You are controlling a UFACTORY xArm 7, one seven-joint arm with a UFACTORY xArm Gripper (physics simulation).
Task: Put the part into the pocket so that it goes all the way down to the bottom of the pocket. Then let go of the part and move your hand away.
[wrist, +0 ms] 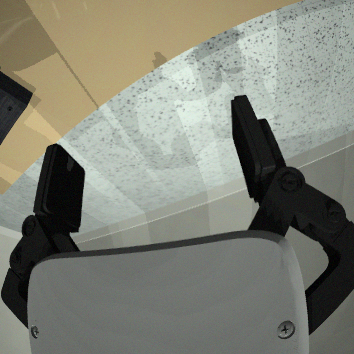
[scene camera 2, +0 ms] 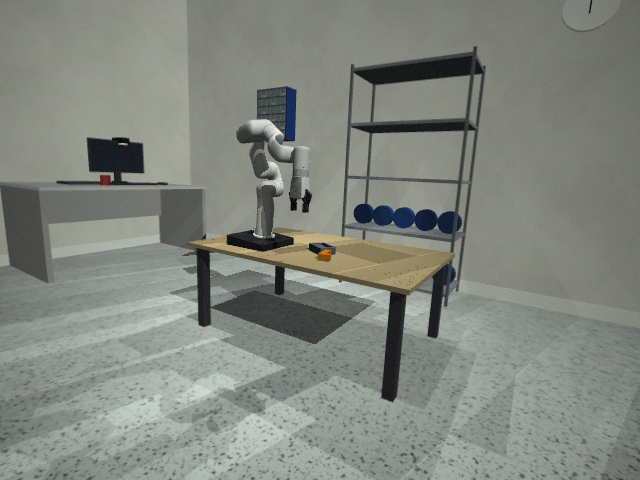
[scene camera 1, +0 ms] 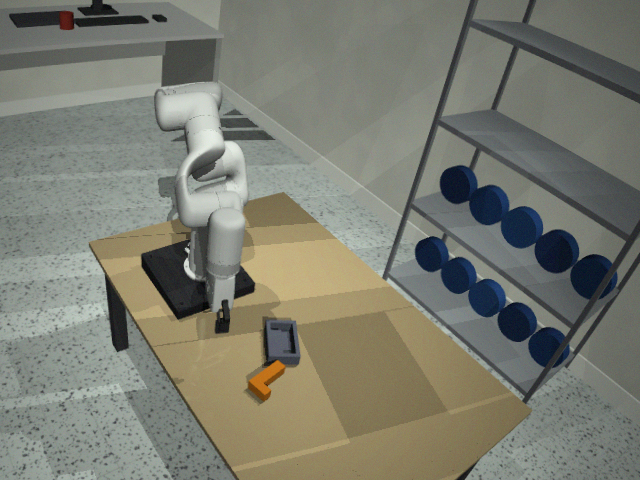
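Seen in the pictures: gripper, fingertip midpoint: [wrist: 144, 135] [scene camera 2: 299, 211] [scene camera 1: 217, 317]; arm's base, link origin: [scene camera 2: 264, 235] [scene camera 1: 203, 267].
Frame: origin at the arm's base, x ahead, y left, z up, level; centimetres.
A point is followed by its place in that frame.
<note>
The part, an orange L-shaped block [scene camera 1: 264, 382] {x 43.9, y -14.8, z -1.9 cm} [scene camera 2: 324, 255] {x 44.4, y -17.7, z -2.2 cm}, lies flat on the table outside the pocket. One arm of it reaches close to the pocket's front wall; whether they touch I cannot tell. The pocket is a recess in a grey-blue block [scene camera 1: 296, 345] {x 40.7, y 0.7, z -1.1 cm} [scene camera 2: 315, 250] {x 34.1, y -4.3, z -3.5 cm}, and its floor shows bare in scene camera 1. My gripper [scene camera 1: 222, 325] {x 32.7, y -22.6, z 18.4 cm} [scene camera 2: 299, 208] {x 32.7, y -22.6, z 18.4 cm} [wrist: 144, 135] {x 32.7, y -22.6, z 18.4 cm} is open and empty, high above the table on the robot-base side of the pocket, with its fingers pointing down. The part and the pocket do not show in the wrist view.
The robot stands on a black base plate [scene camera 1: 170, 290] {x 1.8, y -14.1, z -0.6 cm} [scene camera 2: 248, 240] {x -1.3, y -13.7, z -0.6 cm} on the wooden table [scene camera 1: 392, 423] {x 74.4, y 3.3, z -4.7 cm} [scene camera 2: 372, 276] {x 71.6, y -32.1, z -4.7 cm}. The near table edge curves through the wrist view. A metal shelf rack [scene camera 1: 444, 111] with blue discs stands beside the table. A grey desk [scene camera 1: 191, 35] [scene camera 2: 124, 201] stands farther back.
</note>
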